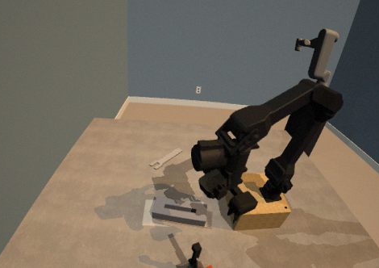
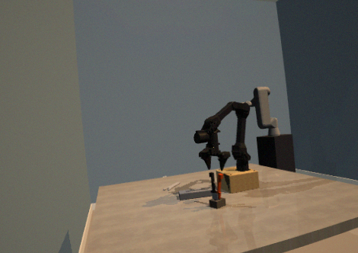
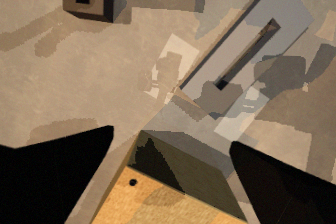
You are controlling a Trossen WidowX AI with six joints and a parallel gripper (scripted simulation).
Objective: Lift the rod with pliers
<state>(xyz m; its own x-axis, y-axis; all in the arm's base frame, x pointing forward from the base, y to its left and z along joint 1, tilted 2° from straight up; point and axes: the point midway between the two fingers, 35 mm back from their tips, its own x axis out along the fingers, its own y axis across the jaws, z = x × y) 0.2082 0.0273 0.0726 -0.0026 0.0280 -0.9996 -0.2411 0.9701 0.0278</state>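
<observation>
The orange handle is 17 cm to the left of my gripper tip, 9 cm ahead of it and 4 cm below it. From my gripper tip the other things lie so: grey channel block (12 cm below, 10 cm ahead, 7 cm to the right); dark holster (15 cm to the left, 13 cm below, 10 cm ahead); metal rod (13 cm below, 10 cm ahead, 7 cm to the right).
</observation>
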